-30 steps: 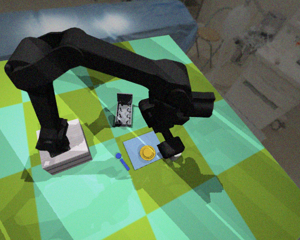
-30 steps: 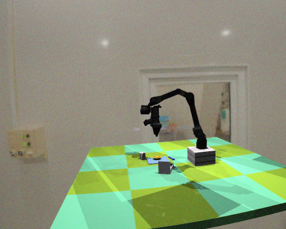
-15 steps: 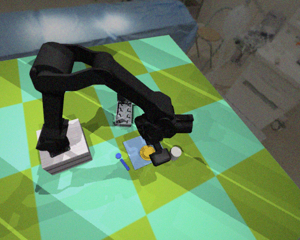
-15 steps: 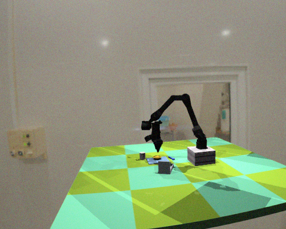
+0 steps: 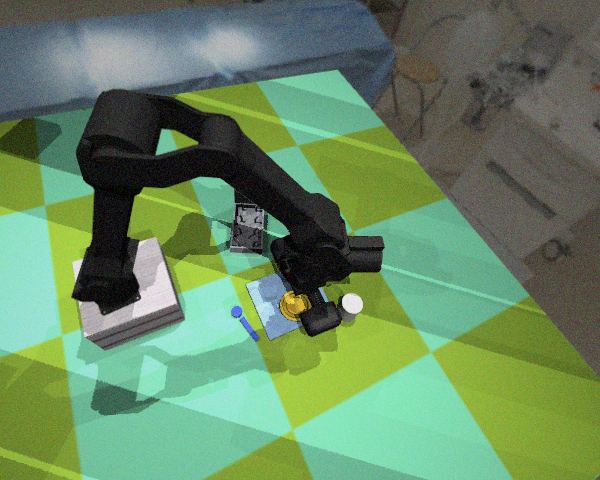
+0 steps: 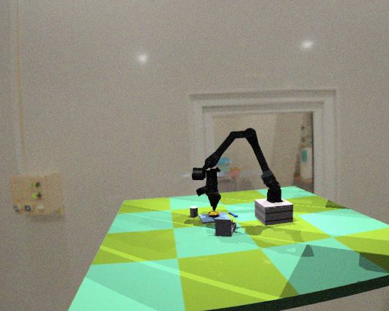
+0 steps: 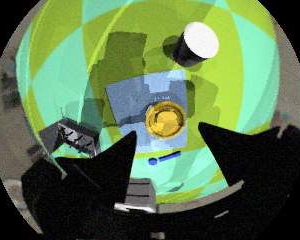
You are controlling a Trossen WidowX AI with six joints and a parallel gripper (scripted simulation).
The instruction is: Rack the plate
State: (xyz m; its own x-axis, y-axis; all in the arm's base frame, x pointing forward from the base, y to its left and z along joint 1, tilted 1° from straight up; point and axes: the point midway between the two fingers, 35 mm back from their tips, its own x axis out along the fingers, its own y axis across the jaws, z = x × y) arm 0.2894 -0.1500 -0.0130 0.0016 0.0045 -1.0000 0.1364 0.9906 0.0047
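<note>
My gripper tip is 30 mm above the yellow plate. The rest, counted from my gripper tip: cup: 90 mm ahead, 60 mm to the right, 20 mm below; blue spoon: 110 mm behind, 30 mm to the left, 40 mm below; grey dish rack: 220 mm to the left, 20 mm below.
</note>
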